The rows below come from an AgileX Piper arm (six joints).
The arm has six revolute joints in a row. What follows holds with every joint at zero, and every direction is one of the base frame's. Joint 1 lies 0.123 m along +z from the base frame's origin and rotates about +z. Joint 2 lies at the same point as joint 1 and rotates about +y. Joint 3 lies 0.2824 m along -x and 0.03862 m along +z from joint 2 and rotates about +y. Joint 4 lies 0.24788 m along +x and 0.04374 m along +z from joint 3 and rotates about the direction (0.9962, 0, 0.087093). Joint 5 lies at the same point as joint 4 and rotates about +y. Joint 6 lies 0.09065 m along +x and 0.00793 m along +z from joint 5 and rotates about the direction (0.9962, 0, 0.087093). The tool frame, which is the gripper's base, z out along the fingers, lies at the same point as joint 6; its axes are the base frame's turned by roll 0, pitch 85.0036 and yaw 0 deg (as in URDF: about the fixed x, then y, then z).
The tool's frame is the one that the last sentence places.
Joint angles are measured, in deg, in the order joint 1, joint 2, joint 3, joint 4, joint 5, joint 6. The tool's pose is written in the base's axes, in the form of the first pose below.
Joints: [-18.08, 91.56, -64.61, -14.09, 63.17, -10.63]
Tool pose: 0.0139 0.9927 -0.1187 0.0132 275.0 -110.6 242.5
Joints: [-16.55, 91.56, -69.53, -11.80, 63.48, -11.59]
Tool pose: 0.0048 0.9920 -0.1126 0.0566 290.5 -103.7 263.7
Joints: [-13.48, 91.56, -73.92, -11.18, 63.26, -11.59]
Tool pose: -0.0165 0.9881 -0.1160 0.0993 305.8 -89.5 284.1
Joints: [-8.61, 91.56, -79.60, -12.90, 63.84, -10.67]
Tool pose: -0.0496 0.9790 -0.1339 0.1453 321.6 -67.1 311.8
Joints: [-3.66, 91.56, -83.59, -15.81, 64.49, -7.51]
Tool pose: -0.0664 0.9697 -0.1515 0.1797 330.8 -43.6 332.2
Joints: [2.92, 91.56, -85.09, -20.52, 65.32, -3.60]
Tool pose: -0.0950 0.9600 -0.1747 0.1969 334.6 -12.0 341.4
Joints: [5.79, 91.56, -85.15, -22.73, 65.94, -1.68]
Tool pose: -0.1060 0.9564 -0.1852 0.1993 334.2 1.6 342.5
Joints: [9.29, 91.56, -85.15, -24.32, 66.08, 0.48]
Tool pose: -0.1197 0.9524 -0.1885 0.2076 333.7 19.9 343.4
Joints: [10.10, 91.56, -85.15, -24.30, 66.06, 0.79]
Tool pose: -0.1238 0.9519 -0.1863 0.2096 333.4 24.6 343.4
